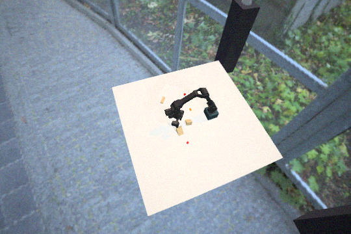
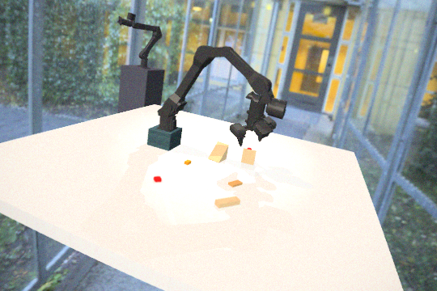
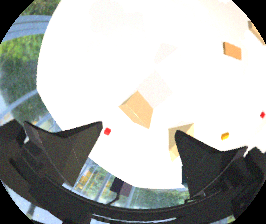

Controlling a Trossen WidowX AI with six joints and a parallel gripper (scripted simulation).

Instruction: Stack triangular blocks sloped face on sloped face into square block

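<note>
My gripper tip is 70 mm above the triangular block and 20 mm to the right of it. Also, from my gripper tip: flat tan slab (350 mm to the right, 80 mm below, 40 mm ahead); then red cube (170 mm to the left, 80 mm below, 30 mm behind); then orange chip (190 mm behind, 160 mm to the right, 90 mm below).
</note>
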